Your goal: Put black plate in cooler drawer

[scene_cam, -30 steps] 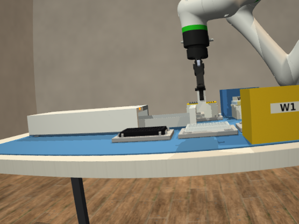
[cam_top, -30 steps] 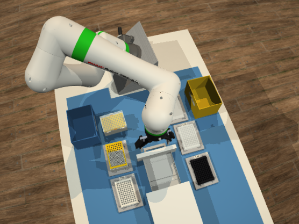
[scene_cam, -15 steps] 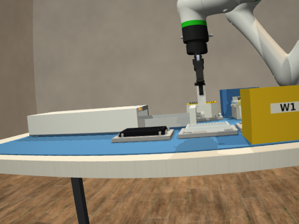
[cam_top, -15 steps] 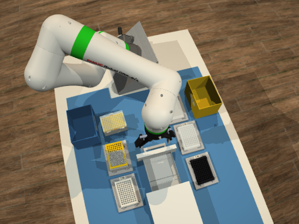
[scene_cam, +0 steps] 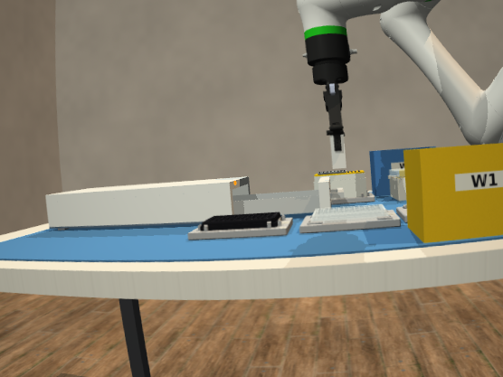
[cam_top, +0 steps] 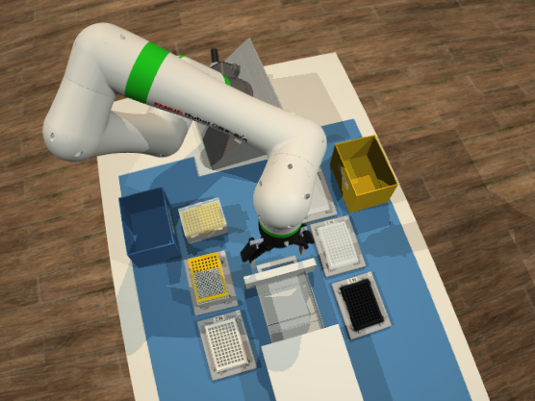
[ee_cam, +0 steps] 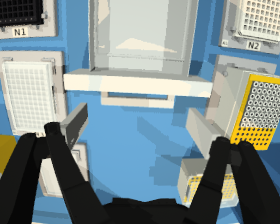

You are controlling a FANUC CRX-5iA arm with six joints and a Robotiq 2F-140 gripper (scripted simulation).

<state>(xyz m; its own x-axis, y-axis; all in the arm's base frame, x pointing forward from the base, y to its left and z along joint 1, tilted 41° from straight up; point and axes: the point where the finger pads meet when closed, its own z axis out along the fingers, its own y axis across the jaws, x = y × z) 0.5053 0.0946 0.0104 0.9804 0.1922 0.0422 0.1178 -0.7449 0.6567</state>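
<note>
The black plate lies 15 cm ahead of my hand, 21 cm to the left of it and 9 cm below it. The rest, counted from my hand: cooler CD 28 cm ahead, 3 cm to the left, 7 cm below; then drawer 15 cm ahead, 2 cm to the left, 8 cm below; then yellow tip box 1 cm ahead, 20 cm to the right, 5 cm below.
</note>
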